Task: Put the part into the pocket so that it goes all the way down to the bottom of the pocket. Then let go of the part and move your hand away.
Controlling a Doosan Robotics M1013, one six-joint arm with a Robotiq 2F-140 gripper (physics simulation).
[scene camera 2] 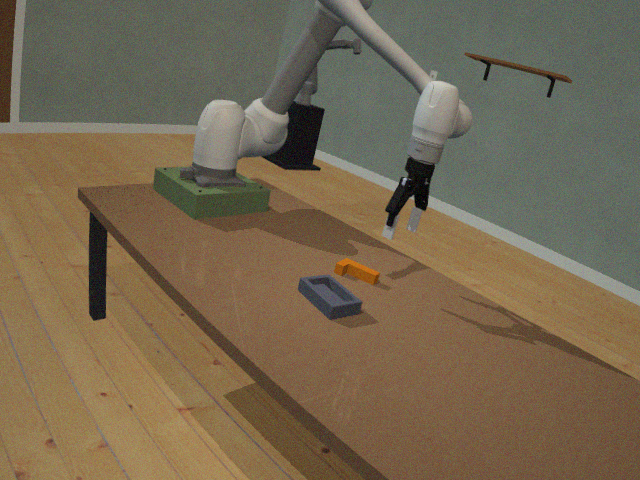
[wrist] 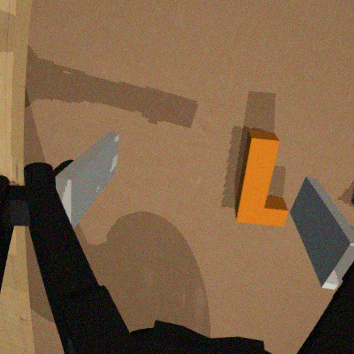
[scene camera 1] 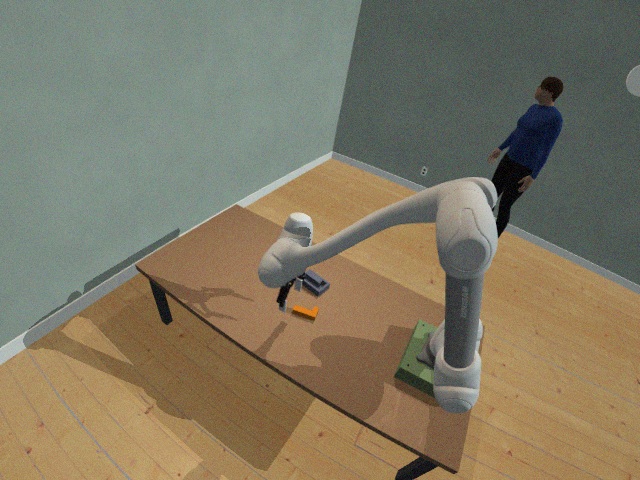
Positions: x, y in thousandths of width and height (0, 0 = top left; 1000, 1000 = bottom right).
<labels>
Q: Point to an orange part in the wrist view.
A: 713, 581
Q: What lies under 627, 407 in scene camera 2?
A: My gripper.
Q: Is my gripper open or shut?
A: Open.
</labels>
